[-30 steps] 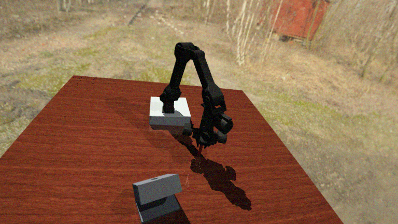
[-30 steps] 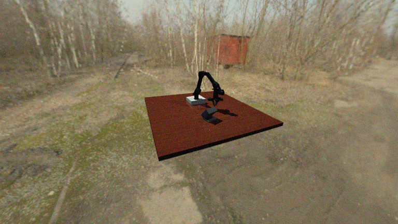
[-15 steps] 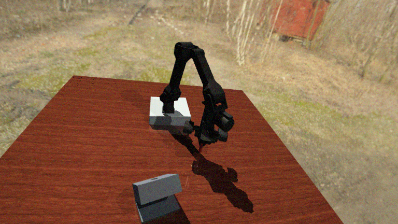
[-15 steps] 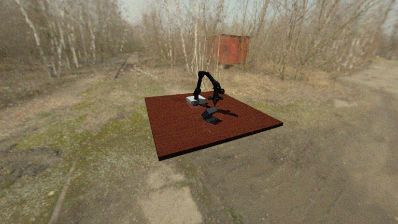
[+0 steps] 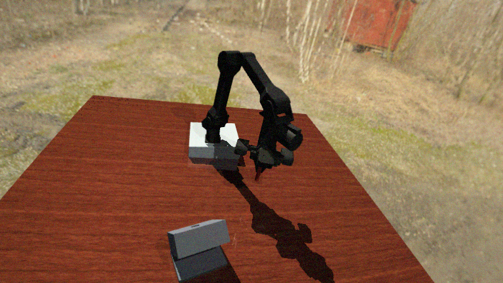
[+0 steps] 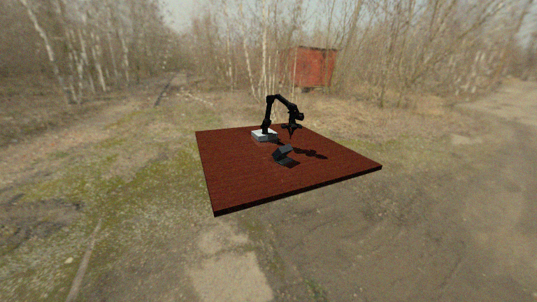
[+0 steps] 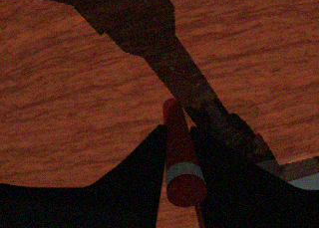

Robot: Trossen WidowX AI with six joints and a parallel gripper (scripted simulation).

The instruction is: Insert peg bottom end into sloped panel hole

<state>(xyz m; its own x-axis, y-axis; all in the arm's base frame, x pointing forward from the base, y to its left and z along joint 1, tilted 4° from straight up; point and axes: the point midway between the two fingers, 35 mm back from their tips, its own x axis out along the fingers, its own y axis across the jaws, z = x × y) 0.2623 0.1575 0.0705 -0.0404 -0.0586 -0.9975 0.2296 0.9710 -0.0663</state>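
My gripper tip is 220 mm short of the grey sloped panel, 190 mm to the left of it and 40 mm above it. From my gripper tip the other things lie so: red round peg 20 mm above.
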